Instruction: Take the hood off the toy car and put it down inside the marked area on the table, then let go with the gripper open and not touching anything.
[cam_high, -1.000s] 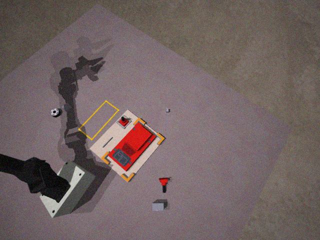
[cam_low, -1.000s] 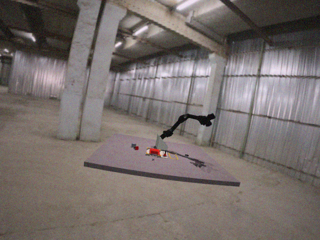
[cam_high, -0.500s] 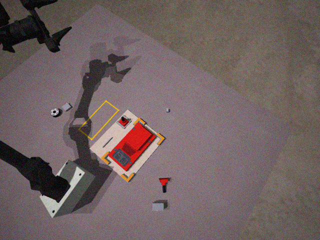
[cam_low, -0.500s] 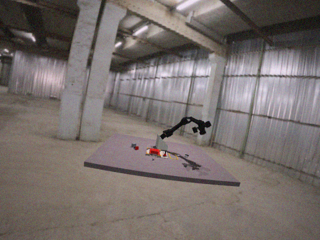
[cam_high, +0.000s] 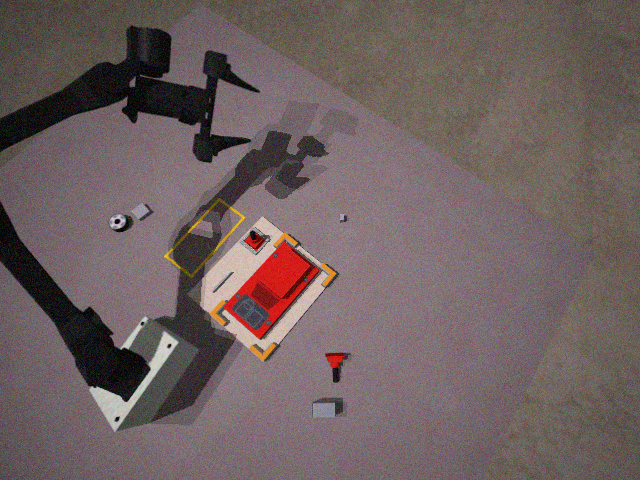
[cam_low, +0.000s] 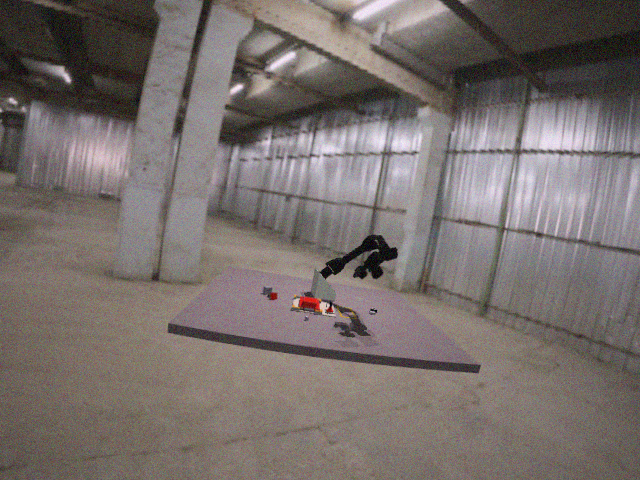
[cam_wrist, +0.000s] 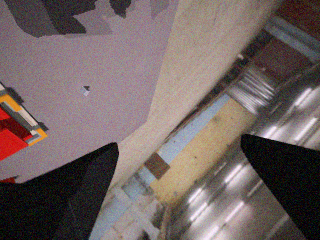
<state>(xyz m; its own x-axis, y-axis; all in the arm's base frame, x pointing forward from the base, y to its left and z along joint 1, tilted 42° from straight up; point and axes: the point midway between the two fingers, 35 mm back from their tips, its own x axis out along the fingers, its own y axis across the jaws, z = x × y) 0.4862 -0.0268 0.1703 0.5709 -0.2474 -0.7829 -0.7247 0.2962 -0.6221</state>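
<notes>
The hood is 22 cm below my gripper tip, 18 cm to the right of it and 18 cm behind it.
</notes>
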